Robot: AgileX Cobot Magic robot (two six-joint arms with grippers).
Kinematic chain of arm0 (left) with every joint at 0, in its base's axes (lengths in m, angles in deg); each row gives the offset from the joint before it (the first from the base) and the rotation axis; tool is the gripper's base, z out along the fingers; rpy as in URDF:
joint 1: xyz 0 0 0.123 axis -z
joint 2: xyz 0 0 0 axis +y
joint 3: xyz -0.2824 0 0.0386 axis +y
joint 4: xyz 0.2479 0 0.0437 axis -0.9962 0 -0.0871
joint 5: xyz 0 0 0 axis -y
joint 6: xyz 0.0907 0 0.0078 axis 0.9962 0 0.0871
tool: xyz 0 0 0 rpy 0 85 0
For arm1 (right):
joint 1: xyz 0 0 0.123 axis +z
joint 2: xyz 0 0 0 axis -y
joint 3: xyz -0.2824 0 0.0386 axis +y
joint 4: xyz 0.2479 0 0.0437 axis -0.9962 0 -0.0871
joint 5: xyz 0 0 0 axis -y
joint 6: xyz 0.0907 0 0.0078 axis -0.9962 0 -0.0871
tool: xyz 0 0 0 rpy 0 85 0
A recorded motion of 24 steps. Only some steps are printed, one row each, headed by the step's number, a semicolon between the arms.
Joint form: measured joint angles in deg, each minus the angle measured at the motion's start. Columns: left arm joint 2, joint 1, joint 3, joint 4, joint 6, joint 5; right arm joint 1, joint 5, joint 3, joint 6, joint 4, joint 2.
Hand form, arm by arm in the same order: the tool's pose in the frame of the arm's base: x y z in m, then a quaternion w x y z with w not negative. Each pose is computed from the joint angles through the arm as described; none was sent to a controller.
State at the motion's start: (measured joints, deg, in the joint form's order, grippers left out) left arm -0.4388 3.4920 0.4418 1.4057 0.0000 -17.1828; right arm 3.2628 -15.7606 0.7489 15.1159 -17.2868 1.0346
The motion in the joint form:
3: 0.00 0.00 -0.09 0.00 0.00 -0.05; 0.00 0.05 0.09 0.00 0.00 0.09
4: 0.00 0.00 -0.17 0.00 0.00 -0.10; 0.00 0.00 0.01 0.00 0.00 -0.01
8: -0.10 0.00 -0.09 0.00 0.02 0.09; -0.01 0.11 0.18 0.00 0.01 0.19
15: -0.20 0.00 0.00 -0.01 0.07 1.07; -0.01 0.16 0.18 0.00 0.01 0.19
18: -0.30 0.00 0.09 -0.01 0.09 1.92; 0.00 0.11 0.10 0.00 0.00 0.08
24: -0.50 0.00 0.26 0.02 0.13 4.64; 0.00 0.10 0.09 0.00 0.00 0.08
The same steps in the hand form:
3: 0.0540 -0.0040 0.1842 0.62768 0.01687 0.77773 -0.02933; 0.0535 0.0104 0.1855 0.64208 -0.03729 0.76354 0.05786
4: 0.0539 -0.0040 0.1846 0.62788 0.01688 0.77757 -0.02934; 0.0535 0.0104 0.1858 0.64162 -0.03738 0.76392 0.05793
8: 0.0539 -0.0040 0.1845 0.62931 0.01696 0.77641 -0.02926; 0.0534 0.0104 0.1851 0.64254 -0.03715 0.76317 0.05765
15: 0.0542 -0.0039 0.1856 0.63601 0.01710 0.77094 -0.02906; 0.0534 0.0104 0.1852 0.64287 -0.03706 0.76291 0.05758
18: 0.0543 -0.0039 0.1865 0.64179 0.01701 0.76614 -0.02907; 0.0535 0.0104 0.1855 0.64234 -0.03717 0.76334 0.05778
24: 0.0549 -0.0038 0.1900 0.65999 0.01639 0.75052 -0.02942; 0.0535 0.0104 0.1856 0.64234 -0.03719 0.76333 0.05779

